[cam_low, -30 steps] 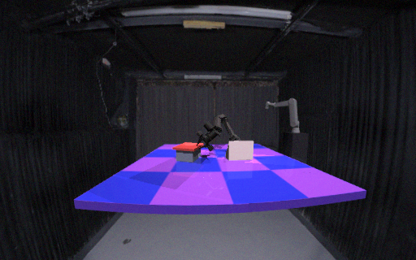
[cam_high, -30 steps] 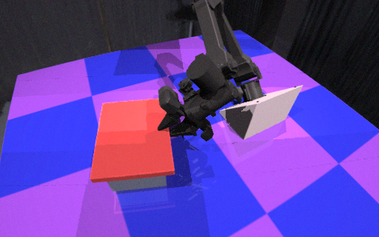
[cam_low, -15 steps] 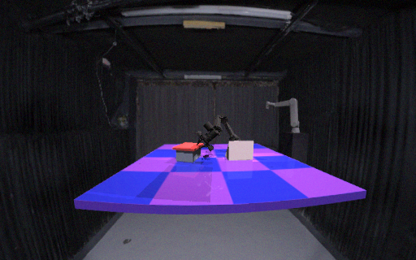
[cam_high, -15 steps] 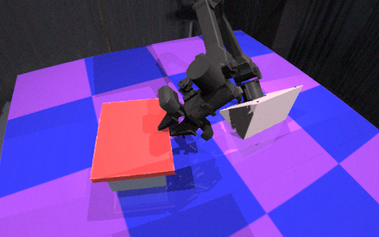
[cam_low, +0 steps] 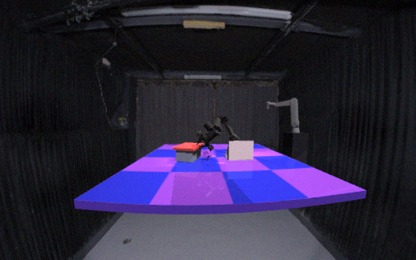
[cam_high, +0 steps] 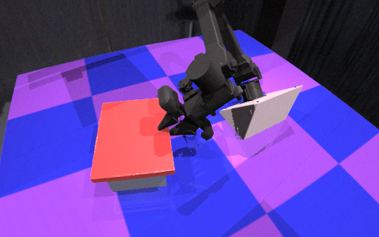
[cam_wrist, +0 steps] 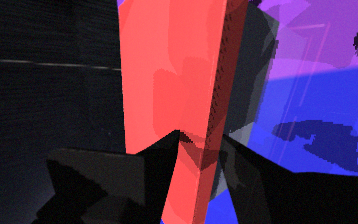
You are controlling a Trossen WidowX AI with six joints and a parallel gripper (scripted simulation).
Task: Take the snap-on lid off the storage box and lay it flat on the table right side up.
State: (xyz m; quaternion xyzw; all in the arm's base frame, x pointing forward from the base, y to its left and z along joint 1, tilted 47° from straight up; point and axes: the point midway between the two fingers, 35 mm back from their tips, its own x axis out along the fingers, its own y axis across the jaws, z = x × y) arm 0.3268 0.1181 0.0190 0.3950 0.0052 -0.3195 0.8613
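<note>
Now: gripper tip 7 cm short of the red lid, 2 cm to the left of it and 1 cm below it. Round my gripper tip: storage box: 7 cm ahead, 5 cm below, 2 cm to the right.
</note>
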